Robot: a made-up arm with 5 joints. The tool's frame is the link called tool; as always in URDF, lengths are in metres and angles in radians. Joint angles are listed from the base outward. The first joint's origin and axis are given. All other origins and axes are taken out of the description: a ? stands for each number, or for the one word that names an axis. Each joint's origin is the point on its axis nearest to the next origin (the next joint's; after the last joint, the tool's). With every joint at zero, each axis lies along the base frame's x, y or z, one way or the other. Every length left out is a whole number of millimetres.
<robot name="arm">
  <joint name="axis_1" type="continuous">
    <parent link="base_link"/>
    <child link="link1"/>
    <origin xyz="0 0 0.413"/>
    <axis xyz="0 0 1"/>
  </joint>
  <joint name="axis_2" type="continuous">
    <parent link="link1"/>
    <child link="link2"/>
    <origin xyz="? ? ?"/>
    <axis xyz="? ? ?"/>
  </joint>
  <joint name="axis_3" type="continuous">
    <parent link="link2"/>
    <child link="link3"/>
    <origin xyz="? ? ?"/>
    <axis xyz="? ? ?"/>
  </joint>
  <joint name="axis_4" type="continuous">
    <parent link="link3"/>
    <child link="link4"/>
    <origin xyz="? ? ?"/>
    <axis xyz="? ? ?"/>
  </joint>
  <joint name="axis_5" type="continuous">
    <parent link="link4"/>
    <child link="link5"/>
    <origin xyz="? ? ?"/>
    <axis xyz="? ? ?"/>
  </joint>
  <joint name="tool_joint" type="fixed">
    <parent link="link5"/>
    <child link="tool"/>
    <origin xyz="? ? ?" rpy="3.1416 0 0"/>
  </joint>
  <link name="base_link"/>
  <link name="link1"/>
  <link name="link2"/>
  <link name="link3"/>
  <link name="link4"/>
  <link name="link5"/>
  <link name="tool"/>
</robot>
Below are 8 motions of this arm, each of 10 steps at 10 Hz.
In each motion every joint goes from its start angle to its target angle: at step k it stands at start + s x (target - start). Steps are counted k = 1, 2, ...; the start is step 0. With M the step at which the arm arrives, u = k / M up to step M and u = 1 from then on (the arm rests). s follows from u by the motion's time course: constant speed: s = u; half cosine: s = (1 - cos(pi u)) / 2; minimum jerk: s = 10 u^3 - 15 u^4 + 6 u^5.
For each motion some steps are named. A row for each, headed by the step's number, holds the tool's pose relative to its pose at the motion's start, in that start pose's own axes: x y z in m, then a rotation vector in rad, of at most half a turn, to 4 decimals.
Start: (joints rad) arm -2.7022 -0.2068 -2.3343 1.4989 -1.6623
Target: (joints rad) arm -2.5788 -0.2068 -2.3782 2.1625 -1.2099
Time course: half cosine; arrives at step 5
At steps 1, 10:
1: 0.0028 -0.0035 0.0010 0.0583 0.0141 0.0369
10: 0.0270 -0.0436 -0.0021 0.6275 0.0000 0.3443

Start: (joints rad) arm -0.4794 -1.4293 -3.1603 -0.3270 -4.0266
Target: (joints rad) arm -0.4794 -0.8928 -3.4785 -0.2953 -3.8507
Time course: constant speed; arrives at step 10
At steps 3, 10:
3: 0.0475 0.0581 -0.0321 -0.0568 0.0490 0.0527
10: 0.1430 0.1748 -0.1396 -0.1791 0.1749 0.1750

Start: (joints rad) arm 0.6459 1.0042 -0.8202 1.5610 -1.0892
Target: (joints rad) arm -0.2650 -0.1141 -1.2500 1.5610 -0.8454
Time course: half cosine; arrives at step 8
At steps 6, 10:
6: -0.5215 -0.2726 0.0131 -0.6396 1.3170 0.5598
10: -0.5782 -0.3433 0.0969 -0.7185 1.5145 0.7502

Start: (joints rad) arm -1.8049 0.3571 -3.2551 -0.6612 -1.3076
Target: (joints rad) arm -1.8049 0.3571 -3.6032 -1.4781 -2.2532
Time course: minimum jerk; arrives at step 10
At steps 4, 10:
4: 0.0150 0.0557 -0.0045 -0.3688 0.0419 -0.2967
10: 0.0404 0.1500 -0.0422 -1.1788 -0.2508 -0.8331

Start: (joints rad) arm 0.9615 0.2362 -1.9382 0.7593 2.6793
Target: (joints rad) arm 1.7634 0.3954 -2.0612 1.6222 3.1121
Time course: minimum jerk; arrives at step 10
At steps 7, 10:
7: -0.0522 0.3955 -0.0355 -0.5479 0.5854 -0.2371
10: -0.0401 0.4676 -0.0696 -0.5757 0.7141 -0.3283

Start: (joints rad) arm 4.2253 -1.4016 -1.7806 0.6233 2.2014
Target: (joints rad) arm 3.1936 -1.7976 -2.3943 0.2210 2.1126
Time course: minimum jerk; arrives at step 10
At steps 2, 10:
2: -0.0320 0.0029 -0.0286 0.0843 -0.0231 -0.0564
10: -0.3846 0.6232 -0.3733 0.9960 -0.8276 -1.1827

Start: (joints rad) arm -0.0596 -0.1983 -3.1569 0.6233 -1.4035
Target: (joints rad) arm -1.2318 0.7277 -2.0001 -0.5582 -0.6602
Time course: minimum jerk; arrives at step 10
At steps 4, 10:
4: -0.1200 -0.3077 0.1574 0.2153 -0.2666 -0.0841
10: -0.7462 -0.5163 -0.3006 0.2042 -1.1587 -0.1353

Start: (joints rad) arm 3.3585 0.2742 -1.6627 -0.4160 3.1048
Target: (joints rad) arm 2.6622 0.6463 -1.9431 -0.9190 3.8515
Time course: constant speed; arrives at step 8
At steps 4, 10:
4: 0.0511 -0.2130 -0.0059 0.2957 -0.2510 0.2535
10: 0.0936 -0.4215 -0.1003 0.4703 -0.5840 0.4135

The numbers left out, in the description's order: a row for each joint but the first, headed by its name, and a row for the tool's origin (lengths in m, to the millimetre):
axis_2: xyz 0 0 0, axis 0 1 0
axis_3: xyz 0.064 0 0.339, axis 0 1 0
axis_4: xyz 0.086 0 -0.379, axis 0 1 0
axis_5: xyz 0.046 0 -0.058, axis 0 0 -1
tool: xyz 0 0 0

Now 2 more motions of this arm.
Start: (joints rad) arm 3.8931 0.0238 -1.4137 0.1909 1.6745
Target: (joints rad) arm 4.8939 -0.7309 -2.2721 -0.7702 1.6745
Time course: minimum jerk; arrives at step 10
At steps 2, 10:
2: -0.0332 -0.0343 -0.0392 0.1425 -0.0706 -0.0170
10: 0.2311 -0.0801 -0.7556 2.2037 -1.0317 1.0379

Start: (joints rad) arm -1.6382 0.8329 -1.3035 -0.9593 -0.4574
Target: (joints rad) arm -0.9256 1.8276 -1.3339 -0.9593 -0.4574
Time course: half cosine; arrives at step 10
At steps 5, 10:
5: -0.1865 -0.2862 -0.0973 0.5102 -0.2805 -0.1341
10: -0.3910 -0.3928 -0.3279 0.9463 -0.5617 -0.4318

